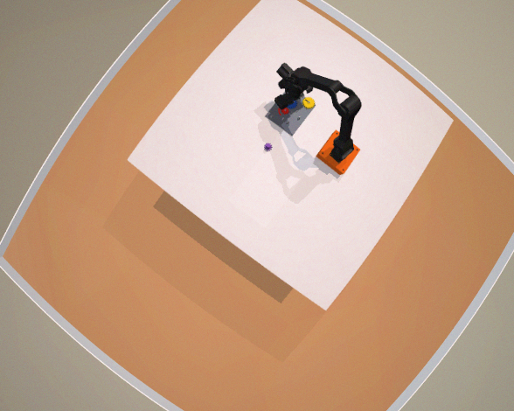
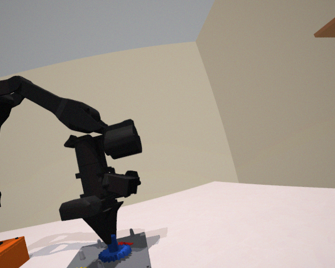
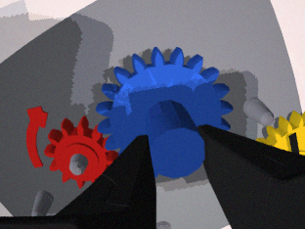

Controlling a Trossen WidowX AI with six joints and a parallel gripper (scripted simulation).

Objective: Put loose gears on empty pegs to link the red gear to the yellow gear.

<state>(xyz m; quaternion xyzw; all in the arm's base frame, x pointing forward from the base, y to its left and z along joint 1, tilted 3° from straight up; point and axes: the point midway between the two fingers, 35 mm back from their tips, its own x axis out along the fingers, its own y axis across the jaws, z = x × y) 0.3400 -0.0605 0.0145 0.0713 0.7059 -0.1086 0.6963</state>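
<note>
Right now the blue gear is 10 mm below my gripper tip. Round my gripper tip: red gear: 50 mm to the left, 30 mm below; then purple gear: 60 mm behind, 250 mm to the left, 30 mm below; then yellow gear: 70 mm behind, 70 mm to the right, 30 mm below.
</note>
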